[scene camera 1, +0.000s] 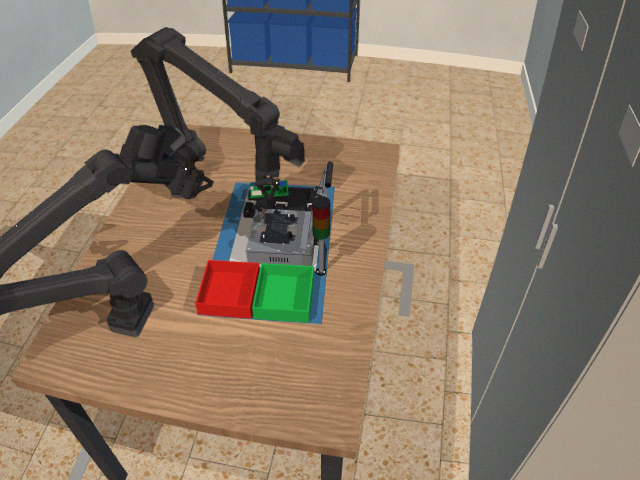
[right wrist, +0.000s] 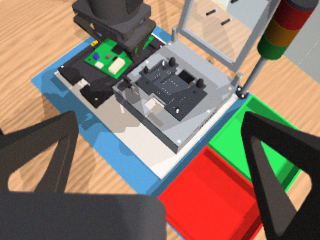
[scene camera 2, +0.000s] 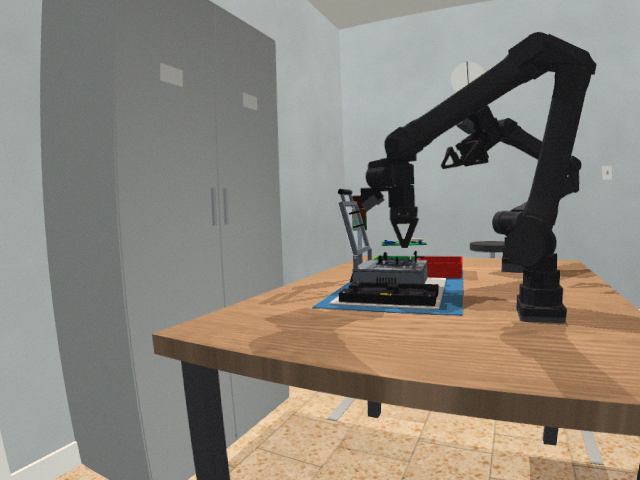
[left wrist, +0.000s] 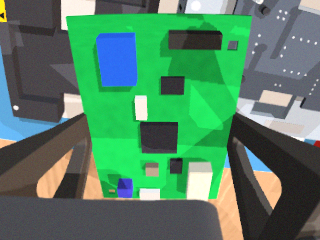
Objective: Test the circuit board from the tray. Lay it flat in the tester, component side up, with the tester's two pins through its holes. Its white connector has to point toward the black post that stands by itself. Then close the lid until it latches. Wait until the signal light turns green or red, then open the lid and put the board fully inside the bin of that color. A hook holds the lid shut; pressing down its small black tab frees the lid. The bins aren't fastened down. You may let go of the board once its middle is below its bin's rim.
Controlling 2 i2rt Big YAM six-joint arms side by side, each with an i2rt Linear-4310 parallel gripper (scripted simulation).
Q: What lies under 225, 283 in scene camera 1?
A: A red bin.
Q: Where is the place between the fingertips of my left gripper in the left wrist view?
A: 159, 121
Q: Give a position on a green circuit board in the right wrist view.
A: At 109, 53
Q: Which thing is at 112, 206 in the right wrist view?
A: My right gripper.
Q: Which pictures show my right gripper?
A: Scene camera 1, the right wrist view and scene camera 2 only.
